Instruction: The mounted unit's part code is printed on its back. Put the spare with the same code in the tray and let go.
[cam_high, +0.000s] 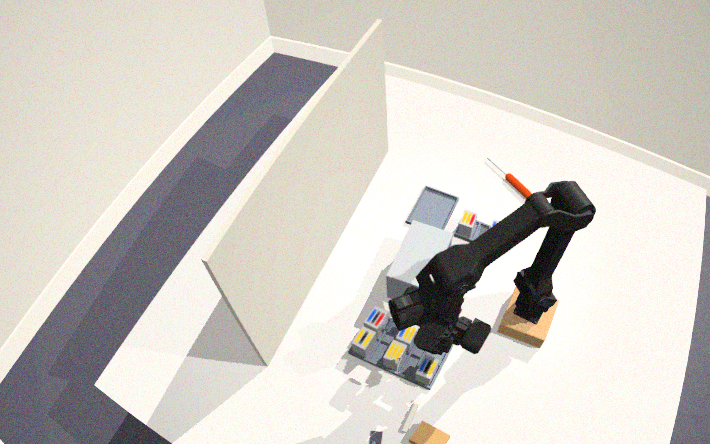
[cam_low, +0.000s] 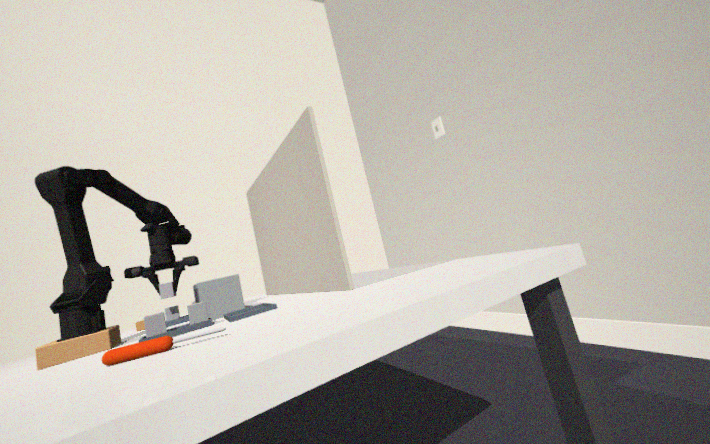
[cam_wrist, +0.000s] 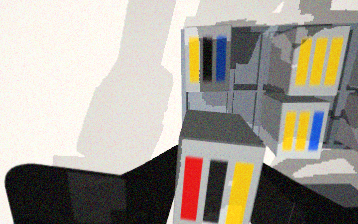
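Now: gripper tip 200 mm short of the blue-grey tray, 340 mm to the left of it and 90 mm above it. Also, from my gripper tip: white stick: 30 mm behind, 160 mm to the left, 90 mm below; then grey spare: 20 mm above; then grey mounted unit: 140 mm ahead, 140 mm to the right, 40 mm below.
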